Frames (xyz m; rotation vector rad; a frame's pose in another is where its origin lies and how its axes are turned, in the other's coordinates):
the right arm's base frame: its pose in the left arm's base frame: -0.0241 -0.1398 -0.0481 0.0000 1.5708 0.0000
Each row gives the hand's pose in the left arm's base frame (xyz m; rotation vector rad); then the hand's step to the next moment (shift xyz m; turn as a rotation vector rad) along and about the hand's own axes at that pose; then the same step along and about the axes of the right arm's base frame.
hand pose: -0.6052 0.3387 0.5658 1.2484 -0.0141 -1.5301
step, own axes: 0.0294 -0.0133 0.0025 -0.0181 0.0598 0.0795
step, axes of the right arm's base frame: 0.0266 -0.0173 -0.0063 -0.0827 -0.0561 -0.0155
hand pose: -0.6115 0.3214 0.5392 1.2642 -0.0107 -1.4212
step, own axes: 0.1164 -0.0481 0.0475 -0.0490 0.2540 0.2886
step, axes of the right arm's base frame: 0.0868 -0.0968 -0.0350 -0.3127 -0.2275 -0.0260
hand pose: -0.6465 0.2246 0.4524 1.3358 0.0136 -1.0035
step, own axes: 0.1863 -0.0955 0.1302 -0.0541 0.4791 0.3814
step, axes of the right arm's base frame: 0.1367 -0.2047 -0.0131 -0.5208 -0.3213 0.0588
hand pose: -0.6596 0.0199 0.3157 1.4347 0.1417 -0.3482
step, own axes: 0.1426 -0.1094 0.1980 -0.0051 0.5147 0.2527
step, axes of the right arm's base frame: 0.1190 -0.2267 0.0772 -0.5218 -0.1986 0.1307
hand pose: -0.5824 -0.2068 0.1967 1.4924 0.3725 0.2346
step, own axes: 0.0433 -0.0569 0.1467 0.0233 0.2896 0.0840
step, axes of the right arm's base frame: 0.0553 -0.1232 0.0916 -0.2889 -0.0481 0.0754
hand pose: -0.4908 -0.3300 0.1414 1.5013 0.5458 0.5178
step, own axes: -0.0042 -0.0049 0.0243 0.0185 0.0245 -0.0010
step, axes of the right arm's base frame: 0.0049 -0.0216 0.0119 -0.0242 0.0126 0.0141
